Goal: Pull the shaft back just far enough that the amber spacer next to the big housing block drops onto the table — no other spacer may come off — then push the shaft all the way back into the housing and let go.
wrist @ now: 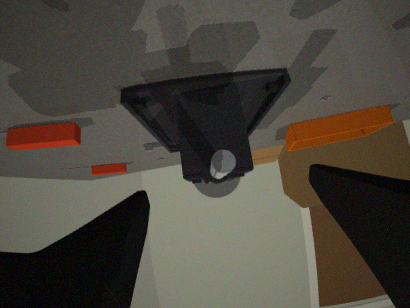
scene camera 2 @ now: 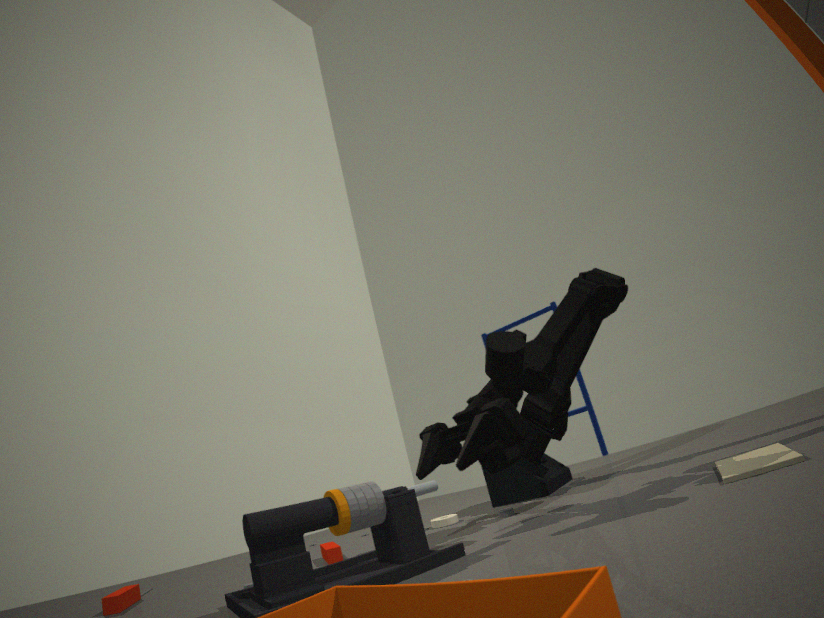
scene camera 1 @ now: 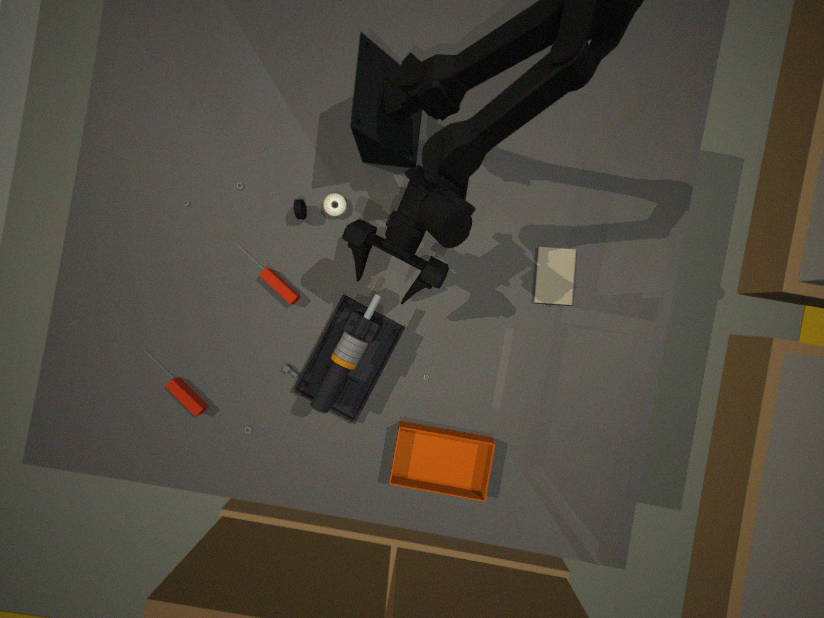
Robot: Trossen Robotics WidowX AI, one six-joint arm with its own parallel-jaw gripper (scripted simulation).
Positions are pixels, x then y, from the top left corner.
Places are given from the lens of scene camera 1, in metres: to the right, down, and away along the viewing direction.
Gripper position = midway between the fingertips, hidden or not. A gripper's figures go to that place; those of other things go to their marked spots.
gripper (scene camera 1: 380,291): -0.06, -0.03, 0.61
beige plate (scene camera 1: 555,267): 0.31, -0.09, 0.70
housing block (scene camera 1: 330,386): -0.15, 0.14, 0.61
orange bin (scene camera 1: 426,458): 0.03, 0.32, 0.70
The marked spots on the housing block and the orange bin are 0.27 m apart.
